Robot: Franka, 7 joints.
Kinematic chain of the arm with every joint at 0, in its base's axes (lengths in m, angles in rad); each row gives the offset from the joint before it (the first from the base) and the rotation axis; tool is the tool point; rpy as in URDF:
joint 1: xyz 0 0 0.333 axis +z
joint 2: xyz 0 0 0 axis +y
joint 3: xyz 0 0 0.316 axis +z
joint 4: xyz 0.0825 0 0 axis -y
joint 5: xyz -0.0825 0 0.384 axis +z
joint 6: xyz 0 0 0 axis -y
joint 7: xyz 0.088 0 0 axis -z
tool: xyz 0 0 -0.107 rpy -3.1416 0 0
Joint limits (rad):
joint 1: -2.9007..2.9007
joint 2: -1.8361..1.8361
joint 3: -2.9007..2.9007
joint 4: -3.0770..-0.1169
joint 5: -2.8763..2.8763
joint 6: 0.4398..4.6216
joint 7: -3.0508..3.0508
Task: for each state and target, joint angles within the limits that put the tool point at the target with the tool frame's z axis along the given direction. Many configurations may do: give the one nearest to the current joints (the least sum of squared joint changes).
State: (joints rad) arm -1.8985 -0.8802 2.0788 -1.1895 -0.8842 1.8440 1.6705
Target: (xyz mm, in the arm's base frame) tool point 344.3 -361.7 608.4 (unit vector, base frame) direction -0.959 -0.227 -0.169
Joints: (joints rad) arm -2.4168 -0.6405 1.4436 -1.7388 -0.7411 1.2956 1.6705
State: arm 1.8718 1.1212 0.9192 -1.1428 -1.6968 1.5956 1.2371
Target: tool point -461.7 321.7 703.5 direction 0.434 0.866 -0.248
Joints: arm 1.8287 0.0156 0.9070 -1.5598 -1.3321 1.5137 1.2371
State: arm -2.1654 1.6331 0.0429 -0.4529 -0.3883 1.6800 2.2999
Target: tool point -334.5 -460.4 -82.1 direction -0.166 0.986 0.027
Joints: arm -1.9353 1.6567 -0.1855 -0.7776 -0.6075 1.0292 2.2999
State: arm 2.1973 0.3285 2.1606 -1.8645 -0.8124 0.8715 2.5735
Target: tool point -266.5 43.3 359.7 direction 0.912 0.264 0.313
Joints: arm 1.5120 0.1808 1.6576 -2.4536 -0.3575 0.5309 2.5735
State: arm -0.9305 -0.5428 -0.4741 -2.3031 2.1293 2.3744 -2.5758
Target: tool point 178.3 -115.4 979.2 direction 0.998 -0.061 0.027
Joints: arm -1.1879 -0.8092 0.1153 -1.6941 1.3003 2.0379 -2.5758
